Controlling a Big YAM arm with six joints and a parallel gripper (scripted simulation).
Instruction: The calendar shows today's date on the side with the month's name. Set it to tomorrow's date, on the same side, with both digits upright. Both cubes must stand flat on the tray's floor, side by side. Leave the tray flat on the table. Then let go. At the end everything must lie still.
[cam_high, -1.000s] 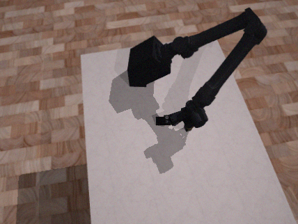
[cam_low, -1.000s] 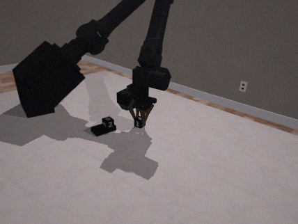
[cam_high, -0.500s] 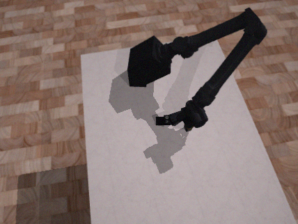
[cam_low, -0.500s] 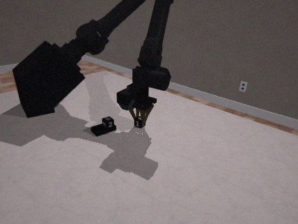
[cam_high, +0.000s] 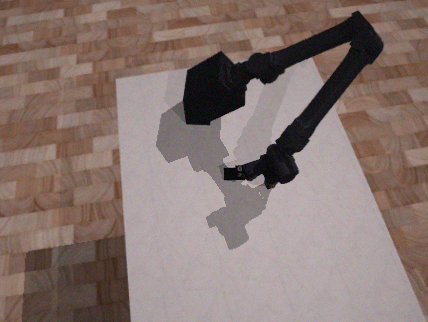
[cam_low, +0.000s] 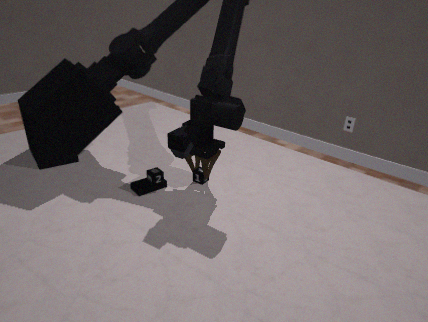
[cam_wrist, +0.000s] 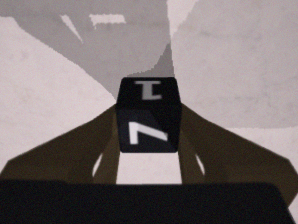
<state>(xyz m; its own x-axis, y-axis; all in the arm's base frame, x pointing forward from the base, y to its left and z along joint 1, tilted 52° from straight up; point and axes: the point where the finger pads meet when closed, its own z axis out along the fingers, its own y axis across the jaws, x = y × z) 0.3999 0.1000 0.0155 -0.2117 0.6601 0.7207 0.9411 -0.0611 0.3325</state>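
My hand is 6 cm past the black tray, 12 cm to the left of it and 1 cm above it. The rest, counted from my hand: black digit cube: right at my hand.
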